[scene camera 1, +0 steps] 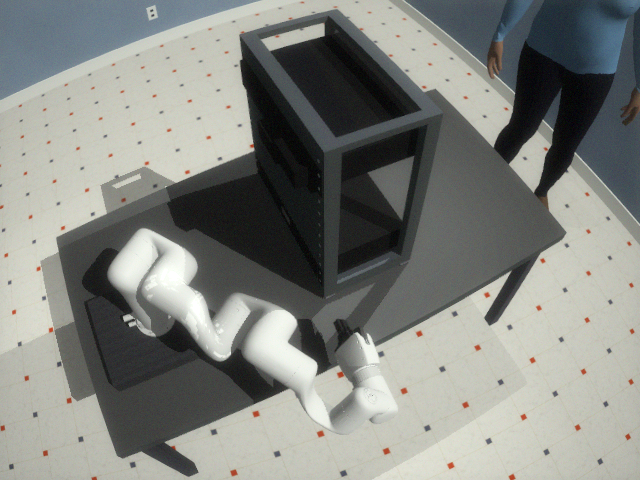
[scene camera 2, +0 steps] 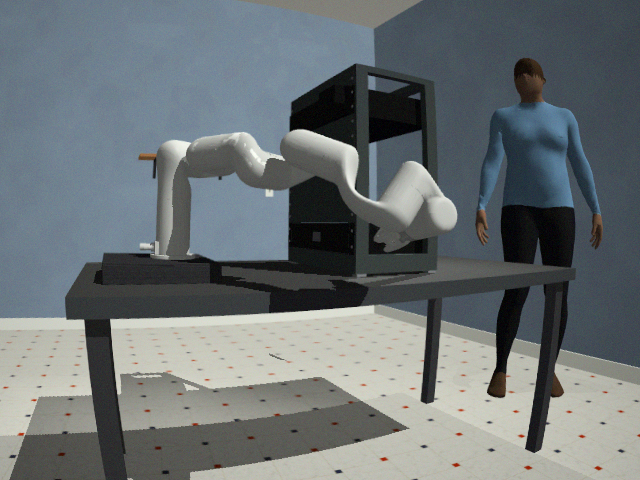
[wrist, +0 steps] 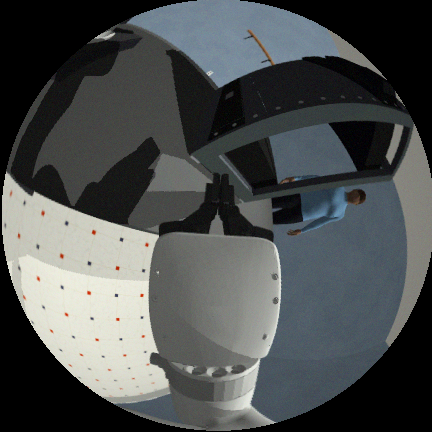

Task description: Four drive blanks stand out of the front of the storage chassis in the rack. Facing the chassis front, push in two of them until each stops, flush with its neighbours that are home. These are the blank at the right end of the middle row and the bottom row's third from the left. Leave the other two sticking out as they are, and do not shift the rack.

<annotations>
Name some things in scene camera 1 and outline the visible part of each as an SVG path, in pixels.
A rack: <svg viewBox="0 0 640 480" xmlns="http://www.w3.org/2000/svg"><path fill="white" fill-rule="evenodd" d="M338 9L296 18L239 34L242 53L240 68L242 83L247 92L258 179L324 298L329 298L339 291L397 265L407 263L410 260L443 118L443 112ZM390 251L337 275L337 272L388 249ZM414 156L403 219L401 220L368 172ZM325 23L325 36L272 51L269 51L261 41L261 39Z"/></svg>
</annotations>
